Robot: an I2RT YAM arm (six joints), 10 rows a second.
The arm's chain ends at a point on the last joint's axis. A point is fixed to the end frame.
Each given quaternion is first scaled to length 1.
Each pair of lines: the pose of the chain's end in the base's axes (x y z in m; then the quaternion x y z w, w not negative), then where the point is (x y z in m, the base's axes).
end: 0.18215 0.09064 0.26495 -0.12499 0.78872 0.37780 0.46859
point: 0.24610 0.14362 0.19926
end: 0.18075 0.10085 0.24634 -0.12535 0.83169 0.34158 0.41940
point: 0.23726 0.14608 0.16906
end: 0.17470 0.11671 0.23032 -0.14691 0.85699 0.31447 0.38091
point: 0.22464 0.15641 0.14581
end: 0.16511 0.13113 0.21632 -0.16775 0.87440 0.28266 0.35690
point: 0.21149 0.16417 0.12705
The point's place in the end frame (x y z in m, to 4 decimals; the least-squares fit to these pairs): 0.0292 -0.0305 0.0971
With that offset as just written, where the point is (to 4 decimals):
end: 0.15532 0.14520 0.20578 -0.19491 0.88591 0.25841 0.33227
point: 0.1979 0.1731 0.1129
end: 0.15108 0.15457 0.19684 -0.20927 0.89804 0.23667 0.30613
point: 0.1896 0.1771 0.1008
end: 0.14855 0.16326 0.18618 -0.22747 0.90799 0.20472 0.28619
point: 0.1847 0.1786 0.0879
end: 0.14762 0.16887 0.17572 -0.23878 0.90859 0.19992 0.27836
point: 0.1827 0.1830 0.0768
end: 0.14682 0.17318 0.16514 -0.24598 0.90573 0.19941 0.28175
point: 0.1828 0.1876 0.0666
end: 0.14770 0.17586 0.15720 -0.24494 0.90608 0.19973 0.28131
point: 0.1836 0.1903 0.0586
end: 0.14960 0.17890 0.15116 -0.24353 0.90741 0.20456 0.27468
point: 0.1839 0.1940 0.0521
